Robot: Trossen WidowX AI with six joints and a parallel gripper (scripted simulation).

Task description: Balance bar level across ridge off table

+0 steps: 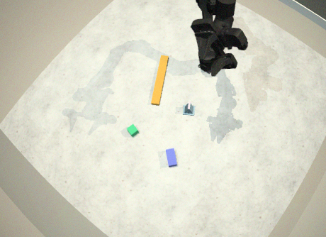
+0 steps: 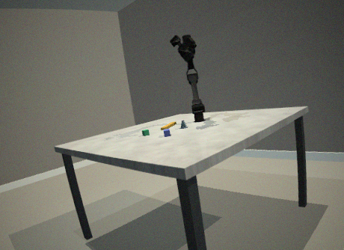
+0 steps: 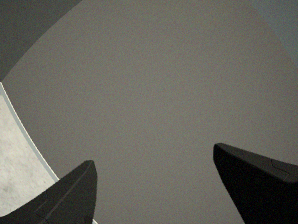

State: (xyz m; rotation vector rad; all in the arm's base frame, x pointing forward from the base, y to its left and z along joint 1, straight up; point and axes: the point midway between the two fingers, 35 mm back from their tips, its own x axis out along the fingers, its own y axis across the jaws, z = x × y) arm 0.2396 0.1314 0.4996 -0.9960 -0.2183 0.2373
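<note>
The orange bar lies 49 cm below my gripper tip, 27 cm to the right of it and 9 cm behind it. The rest, counted from my gripper tip: ridge: 45 cm below, 8 cm to the right, 5 cm behind; blue block: 49 cm below, 16 cm ahead, 2 cm to the right; green cube: 49 cm below, 21 cm to the right, 16 cm ahead.
</note>
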